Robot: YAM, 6 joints.
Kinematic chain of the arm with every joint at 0, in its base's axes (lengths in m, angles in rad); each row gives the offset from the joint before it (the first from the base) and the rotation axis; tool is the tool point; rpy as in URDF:
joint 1: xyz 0 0 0.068 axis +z
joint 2: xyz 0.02 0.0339 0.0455 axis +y
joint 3: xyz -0.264 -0.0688 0 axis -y
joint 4: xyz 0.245 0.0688 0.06 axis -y
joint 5: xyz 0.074 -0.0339 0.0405 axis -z
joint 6: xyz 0.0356 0 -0.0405 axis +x
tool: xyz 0 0 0 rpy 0 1.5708 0
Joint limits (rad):
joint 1: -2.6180..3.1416
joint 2: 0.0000..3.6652
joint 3: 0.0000..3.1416
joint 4: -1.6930..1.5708
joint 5: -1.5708..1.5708
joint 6: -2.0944..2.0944
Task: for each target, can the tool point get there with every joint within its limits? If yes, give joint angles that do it. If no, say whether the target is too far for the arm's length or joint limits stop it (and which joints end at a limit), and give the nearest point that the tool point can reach.
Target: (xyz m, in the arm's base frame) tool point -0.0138 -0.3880 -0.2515
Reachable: yes | joints -1.6859 3.2911 1.8529 0.0212 -1.0459 -0.9589
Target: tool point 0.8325 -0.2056 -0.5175
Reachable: no: too far | nearest point 0.5131 -0.1267 -0.2479 | short by 0.425 m
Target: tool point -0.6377 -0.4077 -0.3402
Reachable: no: too far | nearest point -0.4671 -0.2986 -0.2120 | short by 0.240 m
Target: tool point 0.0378 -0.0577 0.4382
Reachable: yes | joints -0.6542 0.6852 1.3465 -1.0686 0.6961 -1.1668
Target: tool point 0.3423 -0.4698 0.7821
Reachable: no: too far | nearest point 0.2487 -0.3414 0.5928 | short by 0.247 m
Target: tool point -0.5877 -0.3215 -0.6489
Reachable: no: too far | nearest point -0.3900 -0.2237 -0.3194 | short by 0.397 m
